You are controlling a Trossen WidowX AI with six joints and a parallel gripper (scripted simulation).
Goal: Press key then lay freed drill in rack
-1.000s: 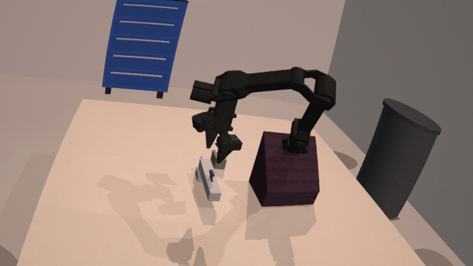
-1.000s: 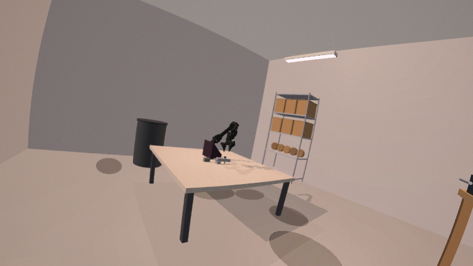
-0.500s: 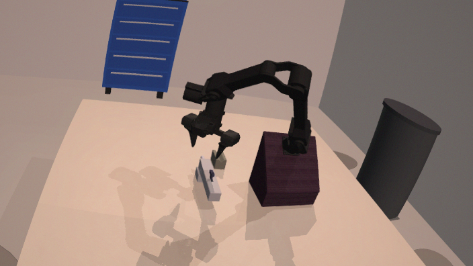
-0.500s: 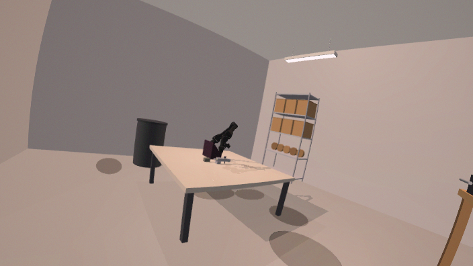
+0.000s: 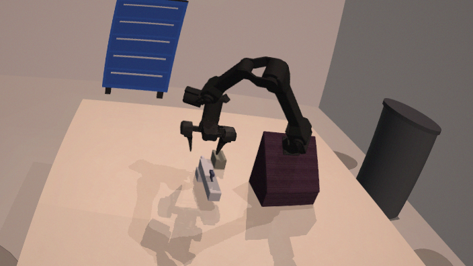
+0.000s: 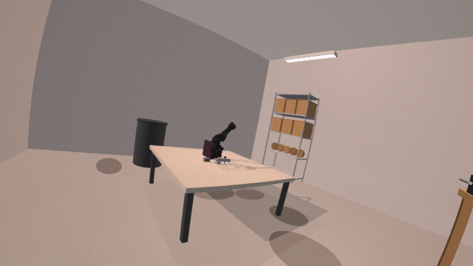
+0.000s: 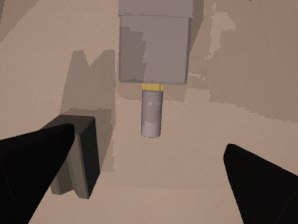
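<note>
My gripper tip is now 60 mm to the right of the yellow drill and 20 mm above it. Also, from my gripper tip: dark key: 140 mm to the left, 20 mm below; grey-blue block: 120 mm to the left, 30 mm below; olive-grey rack: 80 mm behind, 50 mm to the right, 50 mm below.
</note>
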